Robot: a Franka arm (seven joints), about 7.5 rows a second.
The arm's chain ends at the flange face. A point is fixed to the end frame.
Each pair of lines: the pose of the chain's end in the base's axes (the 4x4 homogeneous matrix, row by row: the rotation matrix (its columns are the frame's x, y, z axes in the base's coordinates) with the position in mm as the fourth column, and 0 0 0 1 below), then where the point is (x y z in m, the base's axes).
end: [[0.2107, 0.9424, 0.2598, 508.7], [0.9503, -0.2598, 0.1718, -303.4], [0.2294, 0.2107, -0.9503, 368.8], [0, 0, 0, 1]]
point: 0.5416 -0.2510 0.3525
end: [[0.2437, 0.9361, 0.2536, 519.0], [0.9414, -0.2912, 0.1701, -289.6], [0.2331, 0.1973, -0.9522, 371.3], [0, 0, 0, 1]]
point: 0.5534 -0.2382 0.3550
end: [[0.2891, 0.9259, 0.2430, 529.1], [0.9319, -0.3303, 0.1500, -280.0], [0.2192, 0.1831, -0.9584, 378.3], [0, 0, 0, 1]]
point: 0.5654 -0.2303 0.3609
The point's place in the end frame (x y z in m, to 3 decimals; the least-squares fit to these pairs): 0.053 0.014 0.033
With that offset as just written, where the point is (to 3 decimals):
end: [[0.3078, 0.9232, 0.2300, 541.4], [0.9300, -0.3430, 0.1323, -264.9], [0.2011, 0.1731, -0.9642, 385.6], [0, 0, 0, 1]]
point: 0.578 -0.216 0.367
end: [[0.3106, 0.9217, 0.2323, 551.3], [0.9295, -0.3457, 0.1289, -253.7], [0.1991, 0.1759, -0.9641, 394.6], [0, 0, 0, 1]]
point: 0.588 -0.205 0.376
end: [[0.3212, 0.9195, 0.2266, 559.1], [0.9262, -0.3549, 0.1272, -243.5], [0.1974, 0.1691, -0.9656, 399.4], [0, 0, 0, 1]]
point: 0.596 -0.195 0.380
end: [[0.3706, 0.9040, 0.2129, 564.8], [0.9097, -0.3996, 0.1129, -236.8], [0.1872, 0.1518, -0.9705, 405.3], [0, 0, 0, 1]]
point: 0.604 -0.190 0.385
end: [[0.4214, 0.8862, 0.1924, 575.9], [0.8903, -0.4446, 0.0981, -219.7], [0.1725, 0.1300, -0.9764, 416.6], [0, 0, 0, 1]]
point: 0.617 -0.176 0.395
